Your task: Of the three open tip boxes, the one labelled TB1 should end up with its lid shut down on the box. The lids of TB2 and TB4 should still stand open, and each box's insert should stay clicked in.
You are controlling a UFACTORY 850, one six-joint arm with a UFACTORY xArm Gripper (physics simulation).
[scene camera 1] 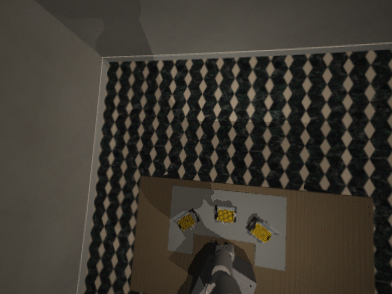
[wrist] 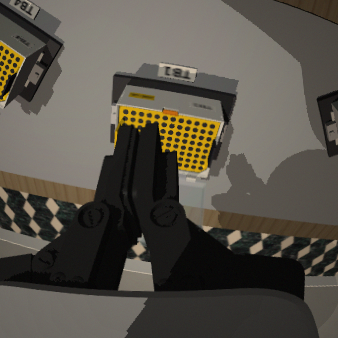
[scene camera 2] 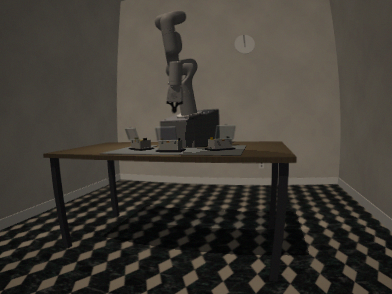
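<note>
TB1 (scene camera 1: 225, 215) (scene camera 2: 171, 145) (wrist: 172, 101) is the middle box. Its clear lid (scene camera 2: 166, 133) (wrist: 193, 197) stands open on the side away from the robot, and its yellow insert (wrist: 192, 145) looks seated. TB4 (scene camera 1: 261, 232) (scene camera 2: 141, 144) (wrist: 25, 44) has its lid (scene camera 2: 131, 133) standing open. TB2 (scene camera 1: 187, 221) (scene camera 2: 221, 144) has its lid (scene camera 2: 225, 132) standing open; in the wrist view part of its base shows at the right edge. My gripper (scene camera 2: 174, 108) (wrist: 144, 148) is shut and empty, well above the table. Its fingers cover part of TB1's insert and lid in the wrist view.
The boxes stand on a grey mat (scene camera 1: 270, 257) on the wooden table (scene camera 1: 330, 240) (scene camera 2: 270, 151). TB4 and TB2 flank TB1, with their open lids rising as obstacles. The table's edge runs beyond TB1's lid. The robot's grey pedestal (scene camera 2: 202, 129) stands behind the boxes in scene camera 2.
</note>
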